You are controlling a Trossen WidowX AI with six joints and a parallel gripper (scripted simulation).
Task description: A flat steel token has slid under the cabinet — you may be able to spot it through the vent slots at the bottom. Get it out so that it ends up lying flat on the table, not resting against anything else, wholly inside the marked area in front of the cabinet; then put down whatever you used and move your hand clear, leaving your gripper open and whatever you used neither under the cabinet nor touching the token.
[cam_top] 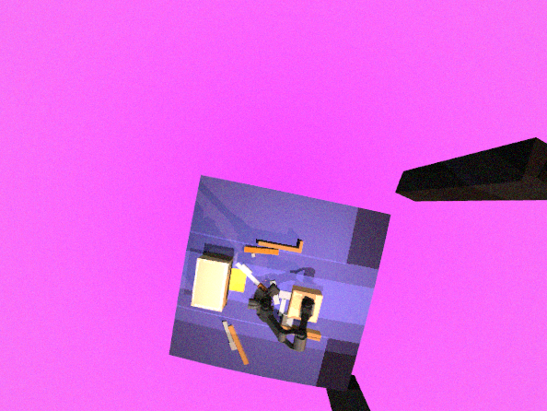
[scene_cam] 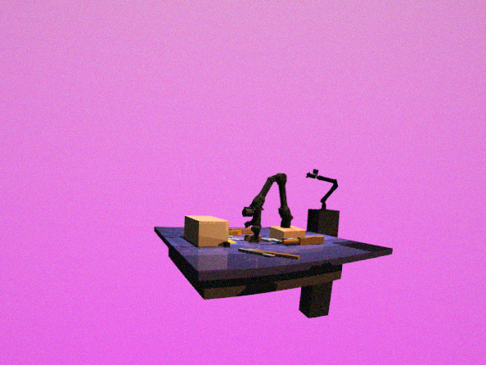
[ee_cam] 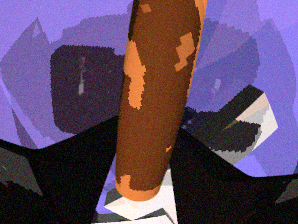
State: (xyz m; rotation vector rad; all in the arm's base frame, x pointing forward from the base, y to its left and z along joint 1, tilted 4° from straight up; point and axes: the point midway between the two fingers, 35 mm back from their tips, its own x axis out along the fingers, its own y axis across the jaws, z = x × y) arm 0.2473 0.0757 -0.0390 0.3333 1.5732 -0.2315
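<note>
Right now my gripper tip is 5 cm past the grey bar and 2 cm to the left of it. Also, from my gripper tip: small white piece: 18 cm ahead, 9 cm to the right; then orange block: 26 cm behind, 17 cm to the left, 1 cm above; then orange bar: 14 cm ahead, 25 cm to the right.
</note>
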